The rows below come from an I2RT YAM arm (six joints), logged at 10 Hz.
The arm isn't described. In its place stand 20 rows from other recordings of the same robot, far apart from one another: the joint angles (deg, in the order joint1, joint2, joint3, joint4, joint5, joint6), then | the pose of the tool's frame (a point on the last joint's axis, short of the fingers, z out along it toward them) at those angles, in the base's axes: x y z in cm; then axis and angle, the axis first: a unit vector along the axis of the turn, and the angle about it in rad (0 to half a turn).
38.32 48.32 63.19 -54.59 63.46 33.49 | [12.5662 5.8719 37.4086 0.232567 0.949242 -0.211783 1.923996]
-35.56 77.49 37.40 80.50 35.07 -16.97 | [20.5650 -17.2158 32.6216 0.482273 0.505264 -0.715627 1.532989]
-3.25 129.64 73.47 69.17 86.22 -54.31 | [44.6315 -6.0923 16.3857 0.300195 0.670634 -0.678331 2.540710]
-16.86 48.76 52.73 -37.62 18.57 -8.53 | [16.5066 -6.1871 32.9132 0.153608 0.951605 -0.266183 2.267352]
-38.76 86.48 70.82 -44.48 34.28 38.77 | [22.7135 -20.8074 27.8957 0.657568 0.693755 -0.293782 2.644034]
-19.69 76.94 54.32 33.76 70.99 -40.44 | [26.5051 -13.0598 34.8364 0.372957 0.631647 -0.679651 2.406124]
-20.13 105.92 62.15 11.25 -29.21 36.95 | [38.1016 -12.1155 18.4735 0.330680 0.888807 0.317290 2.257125]
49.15 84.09 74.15 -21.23 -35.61 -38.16 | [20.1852 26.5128 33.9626 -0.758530 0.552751 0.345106 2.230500]
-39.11 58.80 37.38 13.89 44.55 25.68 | [16.4063 -16.5564 29.2677 0.711995 0.553375 -0.432249 1.922625]
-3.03 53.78 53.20 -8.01 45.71 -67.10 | [20.5712 -3.6407 36.9235 -0.164623 0.767623 -0.619398 2.484361]
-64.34 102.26 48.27 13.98 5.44 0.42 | [14.9583 -31.9161 13.8212 0.532599 0.800146 -0.275872 2.457705]
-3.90 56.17 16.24 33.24 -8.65 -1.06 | [20.7740 -0.8795 20.8840 -0.042350 0.998419 0.036958 1.687760]
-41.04 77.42 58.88 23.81 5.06 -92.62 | [24.1456 -21.4353 36.0202 -0.273145 0.642981 -0.715519 2.609155]
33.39 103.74 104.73 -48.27 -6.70 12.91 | [33.2376 22.4053 35.3829 -0.196070 0.959307 0.203192 2.505037]
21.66 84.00 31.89 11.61 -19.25 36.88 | [24.8507 11.1321 14.9666 0.051330 0.935783 0.348819 2.561852]
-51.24 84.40 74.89 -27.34 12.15 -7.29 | [20.2540 -26.4237 32.9687 0.400836 0.858720 -0.319267 2.443909]
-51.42 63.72 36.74 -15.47 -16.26 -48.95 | [15.0278 -17.2401 21.9521 -0.040084 0.970127 -0.239263 2.415866]
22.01 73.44 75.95 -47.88 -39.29 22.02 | [23.0965 11.7679 36.4952 -0.130628 0.892126 0.432490 2.708332]
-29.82 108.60 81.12 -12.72 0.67 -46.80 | [37.5424 -21.5661 23.3150 -0.139129 0.949689 -0.280598 2.475168]
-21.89 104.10 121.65 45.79 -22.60 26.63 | [32.7794 -11.6962 59.6134 -0.263101 0.924742 0.275009 0.625371]
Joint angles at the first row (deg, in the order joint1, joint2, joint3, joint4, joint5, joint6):
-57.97, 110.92, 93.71, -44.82, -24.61, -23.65
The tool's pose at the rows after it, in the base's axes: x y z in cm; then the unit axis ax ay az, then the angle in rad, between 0 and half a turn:
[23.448 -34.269 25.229 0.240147 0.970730 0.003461 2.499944]
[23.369 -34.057 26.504 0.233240 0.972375 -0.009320 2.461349]
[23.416 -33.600 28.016 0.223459 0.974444 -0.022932 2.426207]
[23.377 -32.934 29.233 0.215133 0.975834 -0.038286 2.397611]
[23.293 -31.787 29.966 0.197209 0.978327 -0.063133 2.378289]
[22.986 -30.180 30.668 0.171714 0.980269 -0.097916 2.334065]
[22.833 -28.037 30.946 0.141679 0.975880 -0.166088 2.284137]
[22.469 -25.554 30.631 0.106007 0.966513 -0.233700 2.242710]
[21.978 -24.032 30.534 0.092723 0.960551 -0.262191 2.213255]
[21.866 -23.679 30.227 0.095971 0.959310 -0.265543 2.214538]
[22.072 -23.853 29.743 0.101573 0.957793 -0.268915 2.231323]
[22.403 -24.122 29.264 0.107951 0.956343 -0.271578 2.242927]
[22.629 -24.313 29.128 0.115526 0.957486 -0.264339 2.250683]
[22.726 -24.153 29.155 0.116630 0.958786 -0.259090 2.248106]
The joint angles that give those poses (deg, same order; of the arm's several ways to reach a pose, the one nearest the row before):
-57.68, 110.64, 93.59, -44.85, -24.75, -23.60
-57.65, 109.08, 93.79, -43.95, -25.23, -23.62
-57.27, 107.33, 94.30, -43.58, -25.44, -23.69
-56.78, 105.22, 93.77, -42.67, -25.19, -23.64
-55.87, 102.15, 91.01, -40.40, -23.95, -24.61
-54.81, 97.50, 85.95, -35.62, -22.99, -25.81
-52.69, 91.49, 78.05, -26.69, -19.18, -27.19
-50.25, 85.19, 69.09, -17.50, -15.27, -29.51
-49.05, 81.27, 64.24, -13.22, -13.82, -30.06
-48.71, 80.51, 62.83, -12.34, -13.08, -29.72
-48.51, 81.25, 62.54, -11.80, -11.83, -29.62
-48.27, 82.32, 62.48, -10.95, -10.73, -29.28
-48.18, 83.14, 63.18, -11.62, -10.55, -28.51
-47.89, 83.06, 63.24, -11.96, -10.71, -28.04

